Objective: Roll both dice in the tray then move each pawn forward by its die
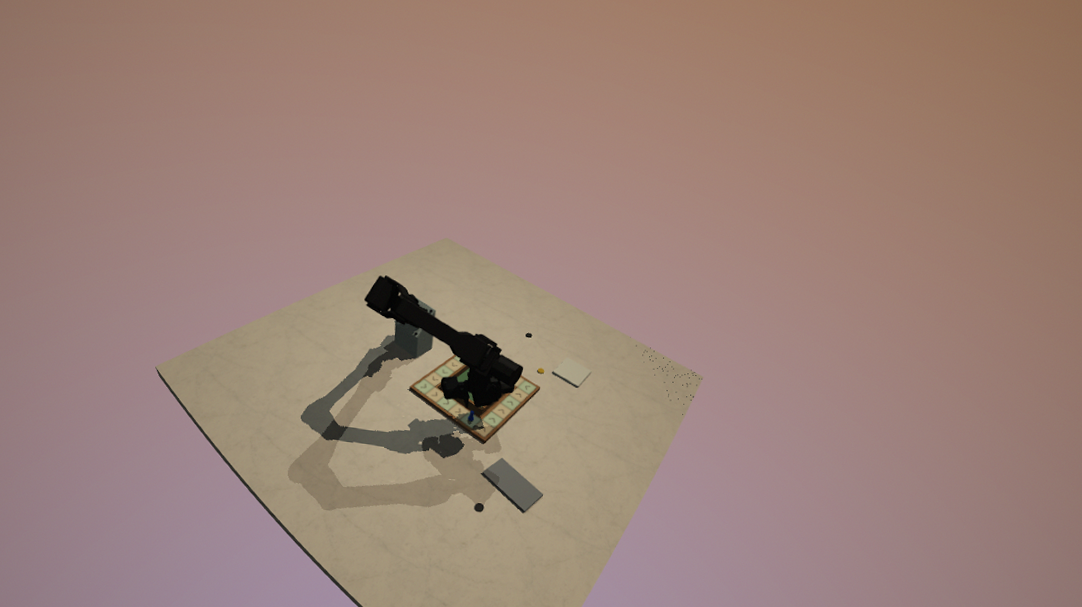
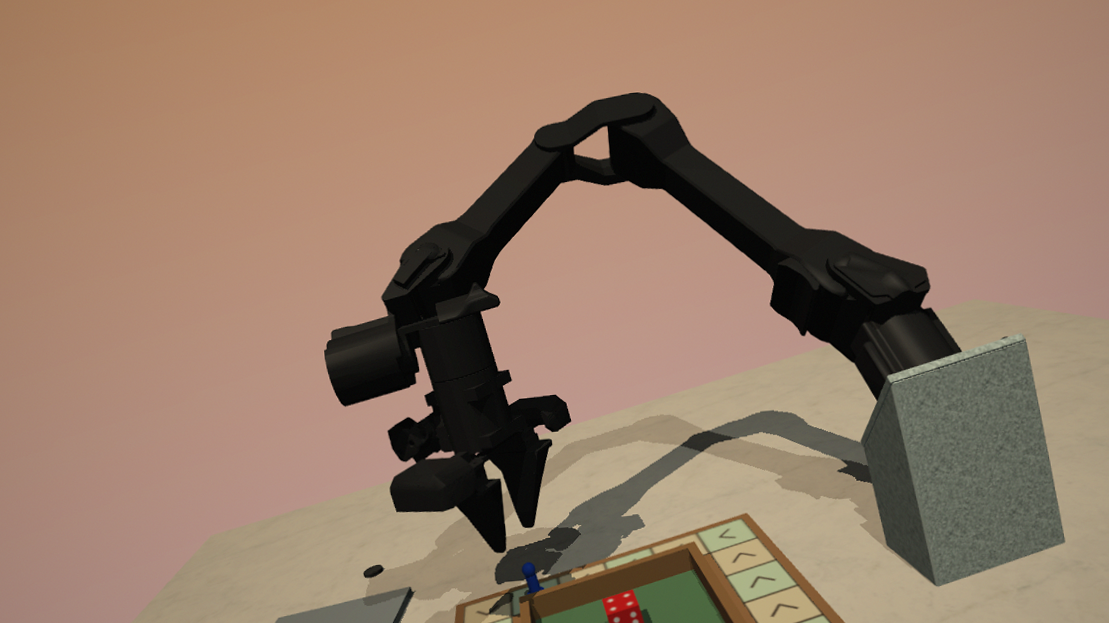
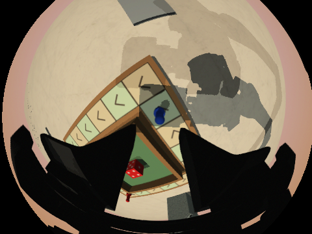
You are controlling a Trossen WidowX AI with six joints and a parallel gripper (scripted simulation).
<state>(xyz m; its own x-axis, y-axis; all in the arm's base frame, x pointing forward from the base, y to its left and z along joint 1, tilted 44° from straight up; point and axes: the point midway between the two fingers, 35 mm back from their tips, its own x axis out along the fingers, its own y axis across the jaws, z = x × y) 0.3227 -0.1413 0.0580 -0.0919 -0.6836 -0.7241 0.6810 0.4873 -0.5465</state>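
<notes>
My gripper tip is 40 mm above the blue pawn. Also, from my gripper tip: grey flat plate 200 mm ahead, 110 mm to the right, 70 mm below; then green tray 60 mm behind, 120 mm to the left, 60 mm below; then red pawn 160 mm behind, 240 mm to the left, 40 mm below.
</notes>
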